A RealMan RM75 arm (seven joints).
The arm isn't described. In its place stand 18 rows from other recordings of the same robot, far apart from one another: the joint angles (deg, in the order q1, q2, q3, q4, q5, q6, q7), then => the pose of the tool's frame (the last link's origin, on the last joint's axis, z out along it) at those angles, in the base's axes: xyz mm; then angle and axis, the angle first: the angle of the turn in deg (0 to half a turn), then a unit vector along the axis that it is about.
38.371 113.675 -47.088 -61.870 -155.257 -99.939 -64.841 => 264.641 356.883 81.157 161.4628 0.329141 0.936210 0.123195
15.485 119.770 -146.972 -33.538 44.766 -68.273 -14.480 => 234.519 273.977 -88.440 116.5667 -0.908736 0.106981 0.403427
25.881 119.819 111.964 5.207 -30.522 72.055 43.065 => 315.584 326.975 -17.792 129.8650 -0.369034 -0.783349 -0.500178
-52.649 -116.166 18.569 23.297 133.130 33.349 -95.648 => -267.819 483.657 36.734 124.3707 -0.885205 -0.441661 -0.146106
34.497 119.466 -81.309 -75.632 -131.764 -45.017 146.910 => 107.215 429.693 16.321 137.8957 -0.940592 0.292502 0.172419
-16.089 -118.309 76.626 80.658 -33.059 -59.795 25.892 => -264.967 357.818 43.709 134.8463 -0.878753 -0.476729 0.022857
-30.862 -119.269 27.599 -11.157 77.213 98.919 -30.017 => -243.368 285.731 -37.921 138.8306 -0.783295 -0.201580 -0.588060
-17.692 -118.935 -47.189 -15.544 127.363 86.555 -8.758 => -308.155 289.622 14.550 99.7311 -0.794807 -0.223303 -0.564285
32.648 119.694 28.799 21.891 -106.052 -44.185 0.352 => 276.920 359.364 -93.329 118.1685 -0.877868 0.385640 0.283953
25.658 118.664 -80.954 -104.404 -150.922 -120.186 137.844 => 171.132 268.416 53.280 170.4938 -0.929454 0.224775 -0.292558
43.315 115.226 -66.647 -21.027 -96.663 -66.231 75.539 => 222.414 384.359 -56.915 164.6854 -0.971846 0.174436 0.158392
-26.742 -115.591 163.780 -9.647 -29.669 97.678 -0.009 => -306.706 258.727 -20.672 141.1531 -0.944126 0.169027 -0.282940
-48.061 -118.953 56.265 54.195 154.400 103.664 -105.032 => -198.284 356.661 6.677 175.7975 0.969591 0.153729 -0.190423
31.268 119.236 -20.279 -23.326 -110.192 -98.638 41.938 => 256.322 314.232 5.187 150.6853 -0.919871 0.015926 0.391899
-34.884 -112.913 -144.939 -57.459 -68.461 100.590 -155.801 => -206.826 364.350 111.250 178.2216 -0.741948 -0.602652 -0.293809
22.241 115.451 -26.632 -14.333 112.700 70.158 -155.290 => 369.540 327.358 70.289 103.7179 -0.919311 0.214078 0.330209
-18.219 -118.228 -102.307 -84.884 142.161 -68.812 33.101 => -227.798 352.199 34.751 143.2403 -0.918479 -0.394119 0.032643
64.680 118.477 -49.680 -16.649 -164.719 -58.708 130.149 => 205.490 426.112 -67.886 160.2109 -0.921325 0.334996 -0.197327
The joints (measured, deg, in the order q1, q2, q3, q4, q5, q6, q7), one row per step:
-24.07 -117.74 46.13 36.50 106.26 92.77 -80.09
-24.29 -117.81 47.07 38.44 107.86 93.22 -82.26
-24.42 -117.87 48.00 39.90 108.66 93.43 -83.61
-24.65 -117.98 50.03 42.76 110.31 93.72 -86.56
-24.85 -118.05 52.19 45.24 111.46 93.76 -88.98
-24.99 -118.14 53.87 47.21 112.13 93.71 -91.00
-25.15 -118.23 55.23 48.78 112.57 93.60 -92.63
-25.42 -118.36 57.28 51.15 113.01 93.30 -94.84
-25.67 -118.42 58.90 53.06 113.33 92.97 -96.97
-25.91 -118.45 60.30 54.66 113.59 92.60 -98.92
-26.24 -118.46 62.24 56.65 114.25 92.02 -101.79
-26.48 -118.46 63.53 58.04 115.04 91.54 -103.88
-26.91 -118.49 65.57 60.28 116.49 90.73 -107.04
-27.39 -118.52 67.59 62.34 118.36 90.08 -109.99
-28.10 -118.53 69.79 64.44 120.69 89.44 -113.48
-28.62 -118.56 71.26 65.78 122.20 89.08 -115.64
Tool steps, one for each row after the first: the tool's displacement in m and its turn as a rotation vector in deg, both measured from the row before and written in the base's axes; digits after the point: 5 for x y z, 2 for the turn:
0.00285 0.00074 0.00034 -1.93 1.55 -0.33
0.00268 0.00090 0.00020 -1.13 1.12 -0.46
0.00511 0.00150 -0.00020 -2.36 2.39 -0.59
0.00516 0.00160 -0.00075 -1.84 2.20 -0.70
0.00469 0.00154 -0.00056 -1.21 1.53 -0.41
0.00437 0.00156 -0.00059 -0.84 1.16 -0.35
0.00738 0.00284 -0.00079 -0.89 1.63 -0.77
0.00622 0.00259 -0.00038 -0.61 1.26 -0.30
0.00551 0.00234 -0.00040 -0.45 1.07 -0.13
0.00653 0.00266 -0.00122 -0.72 1.69 0.18
0.00388 0.00188 -0.00087 -0.41 1.46 0.26
0.00643 0.00308 -0.00156 -0.42 2.46 0.19
0.00558 0.00238 -0.00205 -0.48 2.76 0.05
0.00622 0.00283 -0.00235 -0.42 3.21 0.21
0.00461 0.00174 -0.00173 -0.20 2.04 -0.07

